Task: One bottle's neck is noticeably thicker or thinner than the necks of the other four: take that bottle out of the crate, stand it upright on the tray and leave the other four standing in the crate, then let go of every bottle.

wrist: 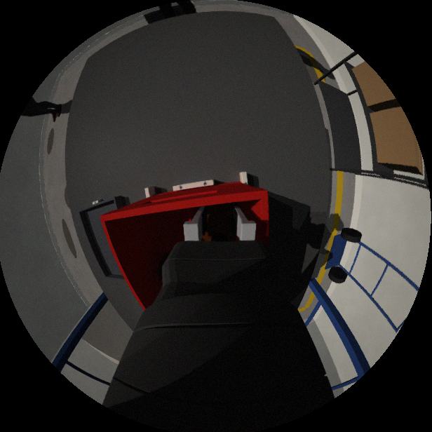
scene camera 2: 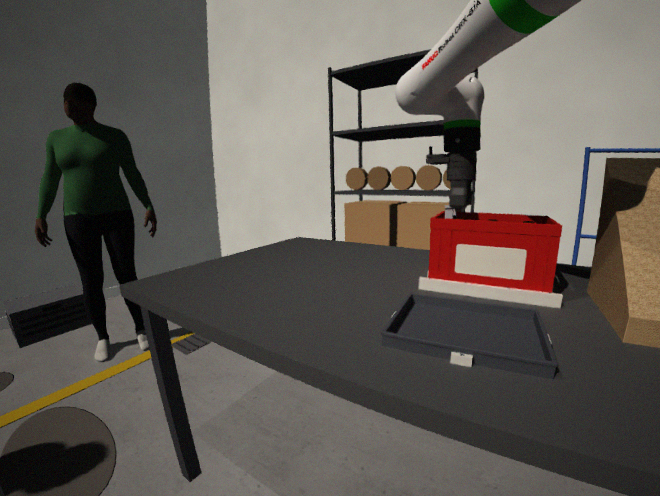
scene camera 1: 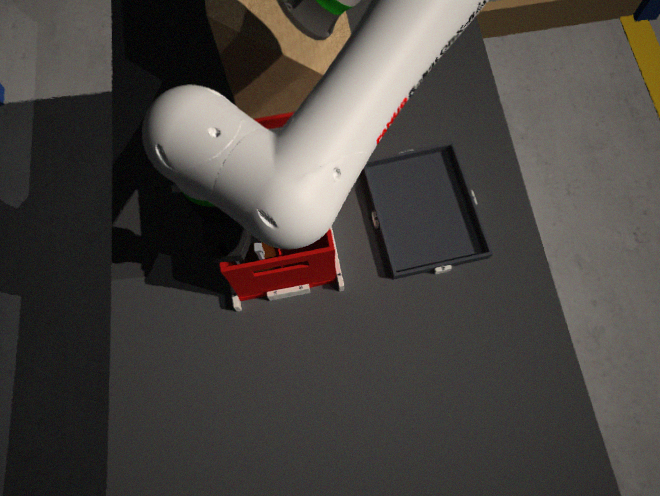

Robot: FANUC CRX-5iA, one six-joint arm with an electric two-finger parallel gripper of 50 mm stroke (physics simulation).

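Places are measured from the arm's base along level axes (x back, y right, z up), in metres.
Pixels of known places: gripper, fingertip midpoint: [scene camera 1: 251, 258]; arm's base, origin of the base link: [scene camera 1: 302, 7].
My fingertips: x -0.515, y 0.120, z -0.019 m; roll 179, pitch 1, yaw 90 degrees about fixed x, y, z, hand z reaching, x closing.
Ahead of a thing's pixels: the offset from my fingertips to its top centre. "pt": to the spot under its first point.
The red crate {dx +0.113, dy -0.034, dz +0.043 m} [scene camera 1: 320, 272] [scene camera 2: 442, 256] [wrist: 185, 203] stands on the table. My gripper [scene camera 2: 451, 213] [wrist: 219, 214] points down, its pale fingers reaching inside the crate near one end wall. It is shut on a bottle, which is very dark between the fingers and mostly hidden. A bit of orange-brown shows beside one finger in the wrist view. The other bottles are hidden by the arm, the gripper and the crate walls, so neck widths cannot be compared. The dark grey tray {pt dx +0.112, dy -0.331, dz -0.127 m} [scene camera 1: 426, 213] [scene camera 2: 464, 325] [wrist: 102, 245] lies beside the crate with no bottle on it.
Pale blocks [scene camera 1: 288, 292] [scene camera 2: 485, 293] [wrist: 194, 185] border the crate's foot, and small pale clips sit around the tray. The crate's high walls surround the fingers. A brown angular block [scene camera 2: 648, 298] stands near the crate. A person [scene camera 2: 96, 170] stands beyond the table.
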